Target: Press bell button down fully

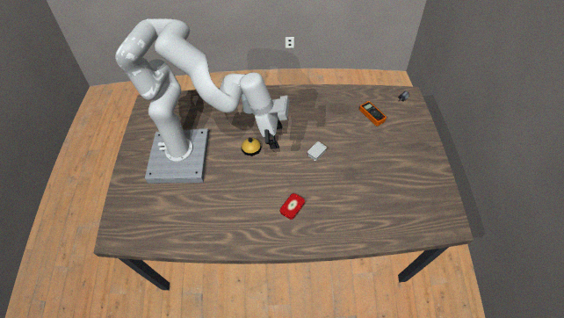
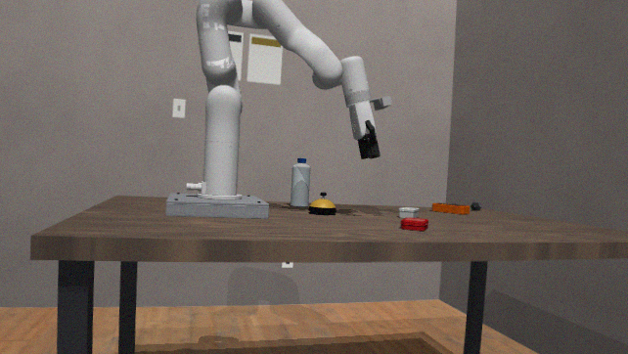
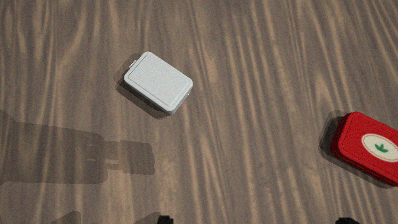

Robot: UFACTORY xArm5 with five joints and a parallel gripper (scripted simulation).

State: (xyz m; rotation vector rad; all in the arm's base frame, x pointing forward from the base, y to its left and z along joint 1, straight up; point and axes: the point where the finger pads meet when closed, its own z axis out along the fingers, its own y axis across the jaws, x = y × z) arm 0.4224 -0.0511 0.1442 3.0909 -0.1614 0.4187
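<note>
Now: hand 11 cm past the button, 9 cm to the right of it and 13 cm above it. Round my hand: white box (16 cm ahead, 6 cm to the left, 17 cm below); then red case (7 cm ahead, 20 cm to the right, 17 cm below); then bell (11 cm behind, 9 cm to the left, 15 cm below).
</note>
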